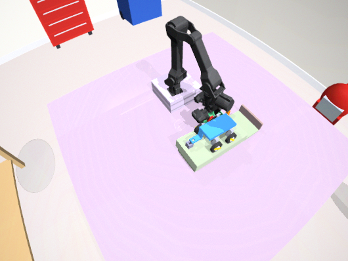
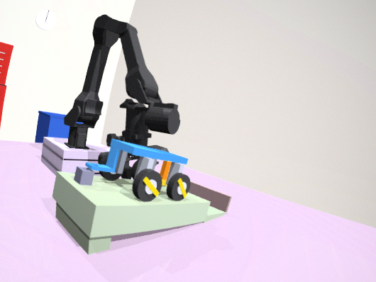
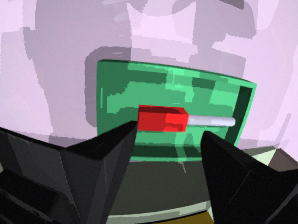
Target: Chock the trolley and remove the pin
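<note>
Now: the red-headed stop pin 2 cm to the left of my gripper tip and 2 cm below it. The rest, counted from my gripper tip: pale green ramp: 12 cm ahead, 8 cm to the right, 2 cm above; then green tray: 4 cm below, 1 cm to the left; then yellow chock: 6 cm ahead, 5 cm above, 1 cm to the left.
</note>
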